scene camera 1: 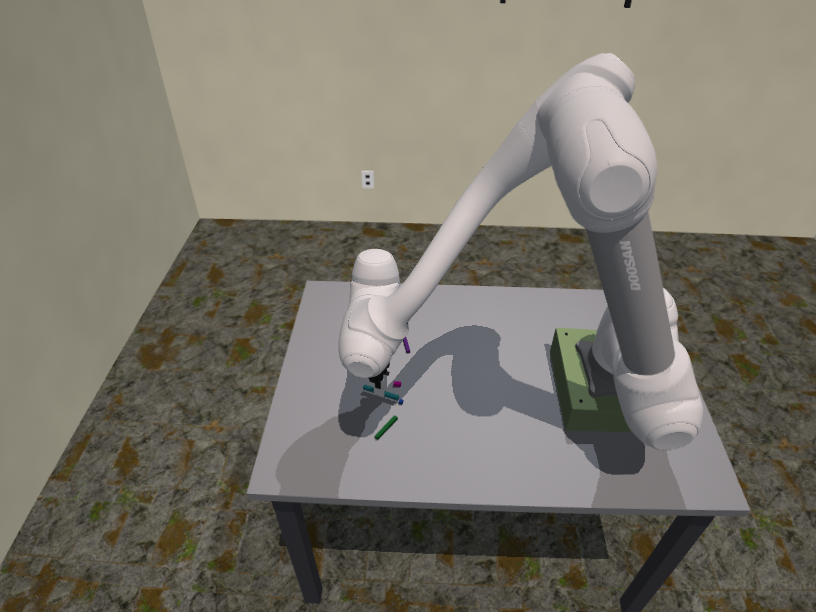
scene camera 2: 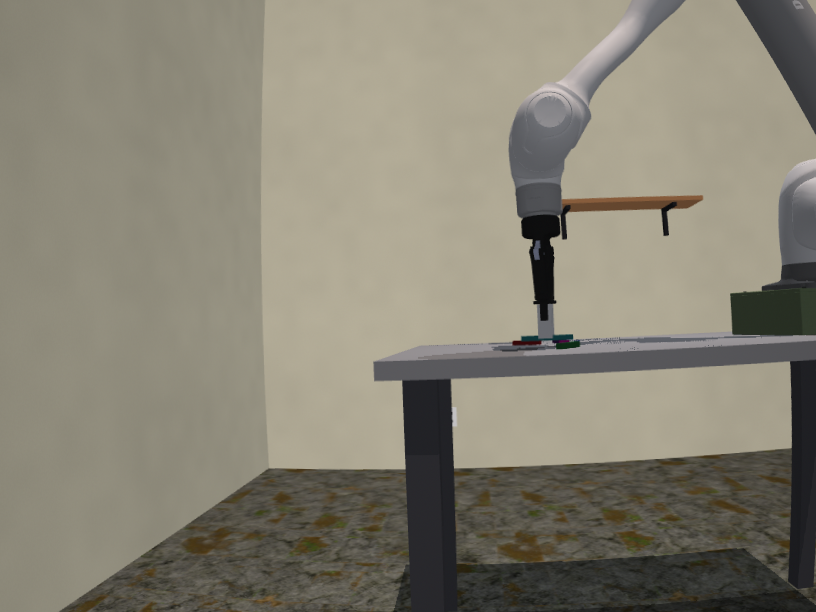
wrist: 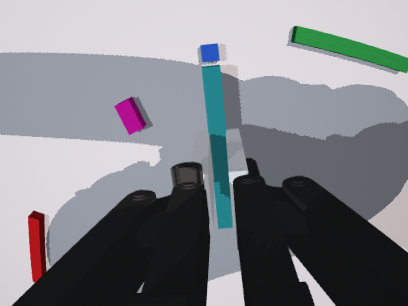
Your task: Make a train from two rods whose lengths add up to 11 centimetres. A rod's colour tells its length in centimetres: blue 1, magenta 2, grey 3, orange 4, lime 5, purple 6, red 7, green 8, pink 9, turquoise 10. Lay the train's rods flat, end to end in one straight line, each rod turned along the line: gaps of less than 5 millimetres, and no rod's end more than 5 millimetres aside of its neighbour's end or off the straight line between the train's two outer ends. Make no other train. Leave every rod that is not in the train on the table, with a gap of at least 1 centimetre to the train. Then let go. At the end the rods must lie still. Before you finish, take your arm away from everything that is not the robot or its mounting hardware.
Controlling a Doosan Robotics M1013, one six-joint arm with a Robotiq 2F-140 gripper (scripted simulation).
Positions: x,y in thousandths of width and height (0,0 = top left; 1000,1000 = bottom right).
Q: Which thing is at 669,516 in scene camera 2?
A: My gripper.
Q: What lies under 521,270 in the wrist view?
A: A turquoise rod.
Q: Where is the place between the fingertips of my gripper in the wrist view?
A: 538,498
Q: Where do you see a red rod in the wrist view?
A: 89,727
